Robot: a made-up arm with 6 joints.
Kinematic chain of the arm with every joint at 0, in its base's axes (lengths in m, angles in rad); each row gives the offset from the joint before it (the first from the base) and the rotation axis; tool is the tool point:
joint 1: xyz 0 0 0.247 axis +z
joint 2: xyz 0 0 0 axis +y
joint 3: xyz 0 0 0.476 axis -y
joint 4: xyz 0 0 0 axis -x
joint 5: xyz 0.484 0 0 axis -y
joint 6: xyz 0 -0.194 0 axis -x
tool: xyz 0 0 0
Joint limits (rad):
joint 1: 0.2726..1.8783
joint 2: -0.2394..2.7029
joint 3: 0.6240..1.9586
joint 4: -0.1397..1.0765
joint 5: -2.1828..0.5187
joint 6: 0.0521..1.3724
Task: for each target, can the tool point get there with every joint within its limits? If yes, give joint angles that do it. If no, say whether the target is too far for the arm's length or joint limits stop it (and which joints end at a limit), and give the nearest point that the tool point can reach.
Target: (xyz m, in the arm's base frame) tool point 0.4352 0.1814 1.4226
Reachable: no: too far | nearest point 0.3414 0.1423 1.1691 | short by 0.273 m
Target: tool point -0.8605 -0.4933 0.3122
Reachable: no: joint limits stop it (at a limit: joint 2, joint 3, joint 4) | nearest point -0.4711 -0.2701 1.0011 | short by 0.822 m
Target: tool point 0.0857 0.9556 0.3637
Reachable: yes | joints 1.6722 1.6290 1.7913 0.3531 -1.7589 1.1200
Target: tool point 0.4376 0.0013 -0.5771
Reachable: yes | joints 0.4429 2.3704 0.8211 0.2811 -1.7716 1.1262
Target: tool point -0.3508 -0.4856 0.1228
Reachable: no: joint limits stop it (at a limit: joint 1, joint 2, joint 3, joint 4) | nearest point -0.0031 -0.2003 -0.5936 | short by 0.846 m
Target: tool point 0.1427 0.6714 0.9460
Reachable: yes | joints 1.5935 0.8773 1.5663 0.6200 -1.9628 0.5912
